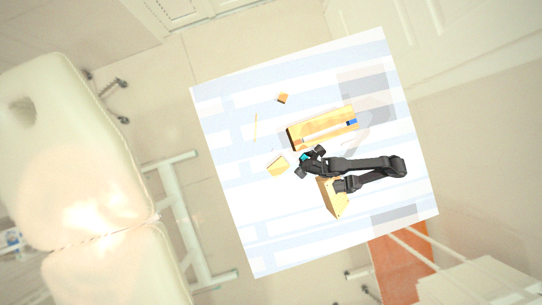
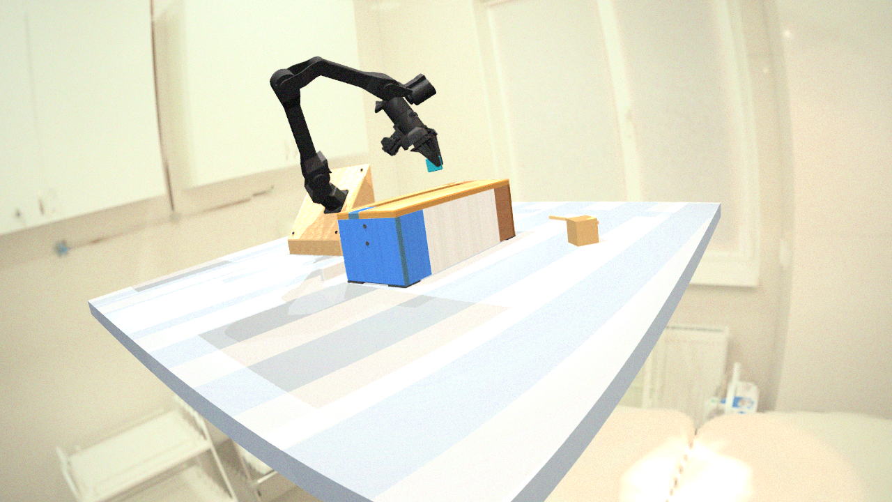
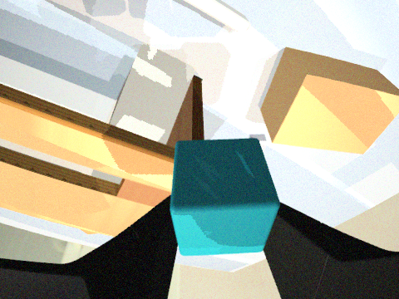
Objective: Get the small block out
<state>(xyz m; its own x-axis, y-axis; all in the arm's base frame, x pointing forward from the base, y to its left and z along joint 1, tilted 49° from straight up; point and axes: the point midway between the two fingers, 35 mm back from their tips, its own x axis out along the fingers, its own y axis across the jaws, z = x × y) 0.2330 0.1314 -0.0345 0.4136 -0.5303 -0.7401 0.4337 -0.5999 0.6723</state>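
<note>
Now: the cyan block 1 cm behind my gripper tip, 1 cm to the right of it and 1 cm above it. Also, from my gripper tip: wooden cube 36 cm ahead, 5 cm to the right, 15 cm below; then thin stick 26 cm ahead, 17 cm to the left, 17 cm below; then long box 5 cm ahead, 18 cm to the right, 11 cm below.
</note>
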